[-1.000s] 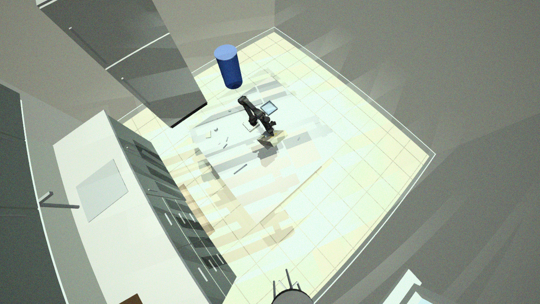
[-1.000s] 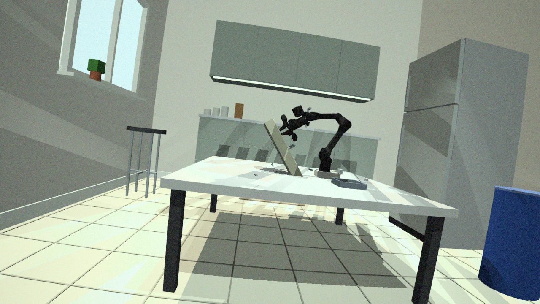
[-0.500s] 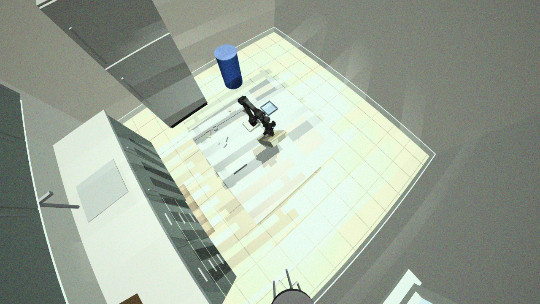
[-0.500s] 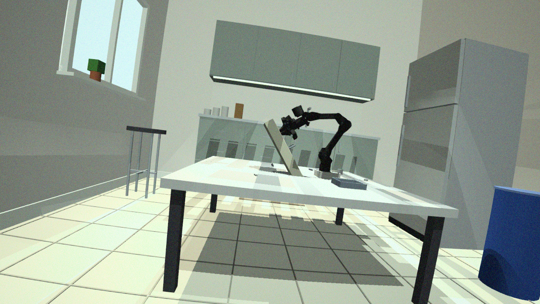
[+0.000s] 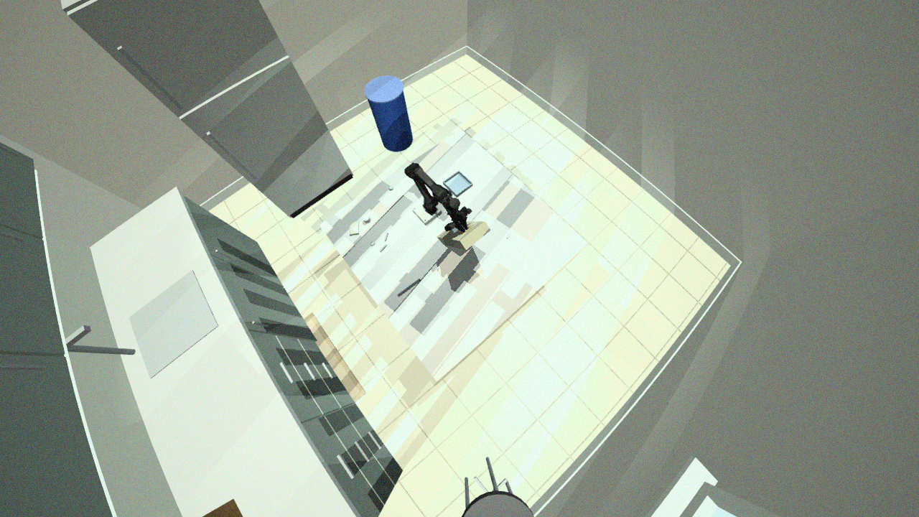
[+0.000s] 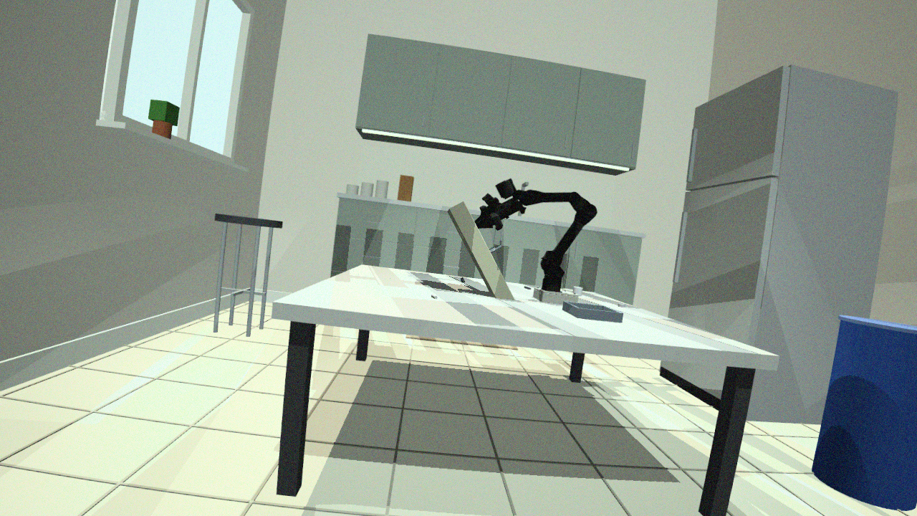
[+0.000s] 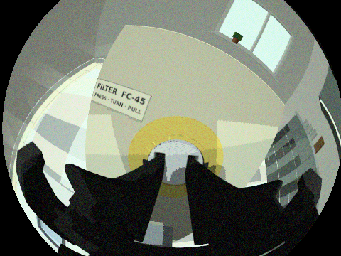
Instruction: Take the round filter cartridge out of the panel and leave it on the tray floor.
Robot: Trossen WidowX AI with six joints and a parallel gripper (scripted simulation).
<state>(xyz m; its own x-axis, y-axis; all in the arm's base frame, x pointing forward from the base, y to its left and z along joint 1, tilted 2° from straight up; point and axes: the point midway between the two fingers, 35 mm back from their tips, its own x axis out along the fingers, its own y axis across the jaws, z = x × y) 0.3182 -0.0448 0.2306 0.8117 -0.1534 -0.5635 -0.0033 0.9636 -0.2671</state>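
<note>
Now: the round grey filter cartridge 1 cm ahead of my gripper tip and 1 cm below it. Round my gripper tip: tray (36 cm behind, 35 cm to the left, 24 cm below); then service panel (4 cm behind, 1 cm to the left, 8 cm below).
</note>
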